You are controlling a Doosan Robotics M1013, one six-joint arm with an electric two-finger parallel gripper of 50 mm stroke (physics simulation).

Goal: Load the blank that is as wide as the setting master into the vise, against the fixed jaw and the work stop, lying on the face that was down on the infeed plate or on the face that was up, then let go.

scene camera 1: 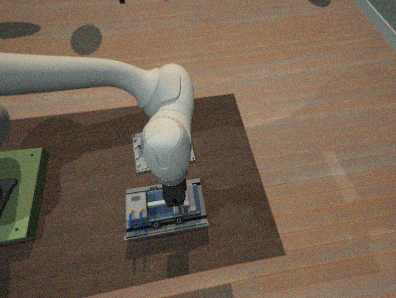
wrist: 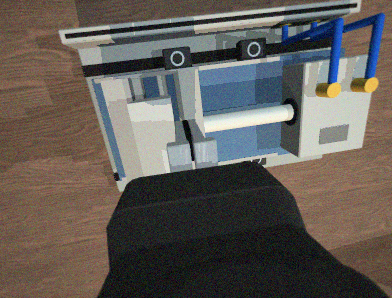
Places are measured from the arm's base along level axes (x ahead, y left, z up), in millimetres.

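Pixels of known places: gripper, fingertip midpoint: (wrist: 186,133).
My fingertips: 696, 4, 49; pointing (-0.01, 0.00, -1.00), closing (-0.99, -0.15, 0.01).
Behind a point stands the place of what it marks, as x, y, z.
The vise (scene camera 1: 165,233) @(657, -105, -12) (wrist: 312,127) @(573, -1, 35) lies below my gripper. In the wrist view, a pale rectangular block (wrist: 150,132) @(724, 2, 56), apparently the blank, lies flat between the jaws, beside the pale fixed jaw (wrist: 115,117) at the left. The moving jaw (wrist: 188,92) stands at its right, with a strip of blue bed between them. My gripper (scene camera 1: 176,204) @(696, 4, 49) (wrist: 186,133) @(696, 4, 49) points down into the vise. Its fingers are together with a thin dark line between them, and no held part shows. The left finger overlaps or touches the block's right edge. The work stop and the setting master cannot be made out.
A white rod (wrist: 250,119) @(632, -5, 26) runs to the cylinder housing, with blue hoses (wrist: 336,52) @(579, -64, 49) on yellow fittings. Two black clamps (wrist: 177,58) @(702, -60, -23) (wrist: 253,48) @(619, -75, -23) sit along the vise's edge. A light plate (scene camera 1: 139,162) @(519, 183, -53) is partly hidden under the arm. A green fixture (scene camera 1: 35,200) @(164, 13, -24) lies at the left.
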